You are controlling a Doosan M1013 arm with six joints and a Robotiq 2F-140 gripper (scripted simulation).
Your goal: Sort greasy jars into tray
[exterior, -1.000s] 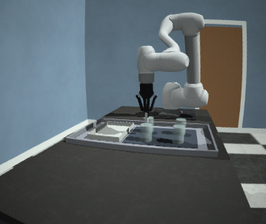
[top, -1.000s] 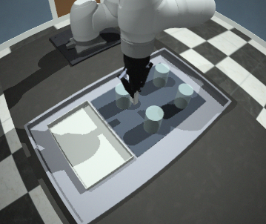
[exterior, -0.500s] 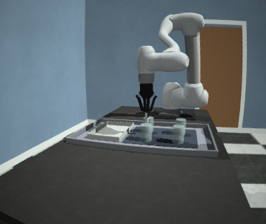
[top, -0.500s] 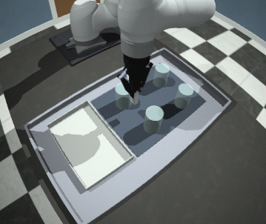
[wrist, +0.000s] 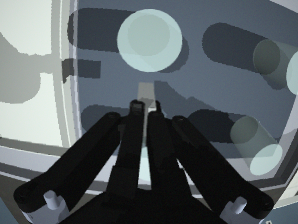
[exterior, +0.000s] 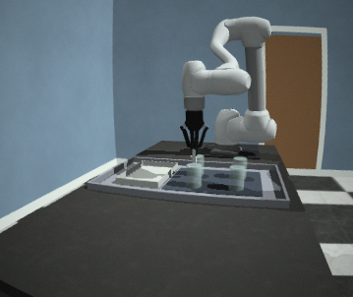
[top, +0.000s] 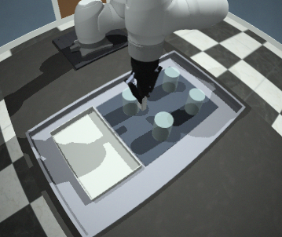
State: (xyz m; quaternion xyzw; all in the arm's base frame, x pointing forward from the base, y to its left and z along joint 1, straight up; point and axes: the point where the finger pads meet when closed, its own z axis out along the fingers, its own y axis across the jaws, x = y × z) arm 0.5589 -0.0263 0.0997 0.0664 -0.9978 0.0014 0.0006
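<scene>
Now: hand 2 cm short of the steel table top and 11 cm above it. Also, from my hand: tray (3 cm ahead, 22 cm to the right, 10 cm below); drying mat (1 cm behind, 10 cm to the left, 11 cm below).
</scene>
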